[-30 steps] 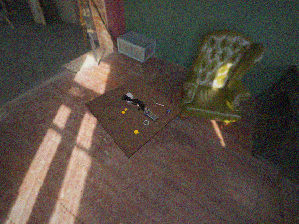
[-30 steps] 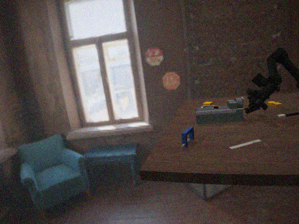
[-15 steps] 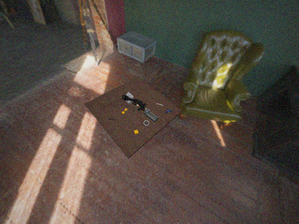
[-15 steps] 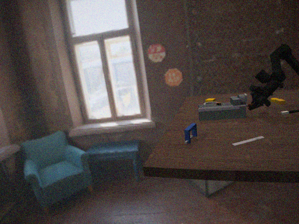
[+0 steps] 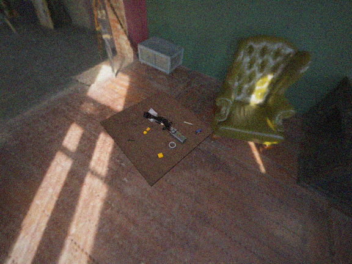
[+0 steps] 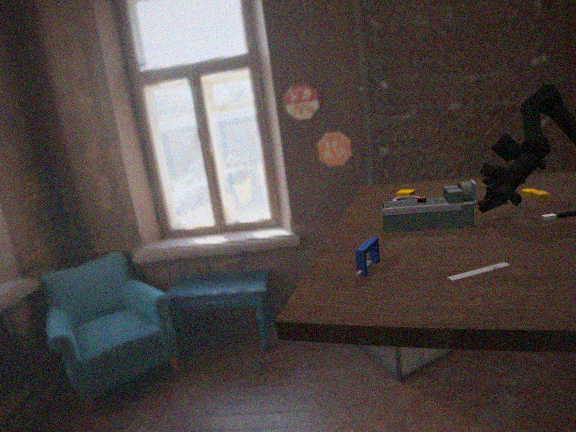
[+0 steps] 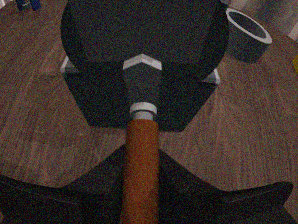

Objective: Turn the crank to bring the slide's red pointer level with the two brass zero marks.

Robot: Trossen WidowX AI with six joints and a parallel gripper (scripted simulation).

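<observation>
My gripper tip is now 30 mm below the crank handle and 20 mm past it. The rest, counted from my gripper tip: yellow block: 350 mm to the right, 270 mm ahead, 20 mm below; then white strip: 360 mm to the left, 30 mm below, 10 mm ahead; then red pointer: 170 mm ahead, 50 mm above, 40 mm to the left.
</observation>
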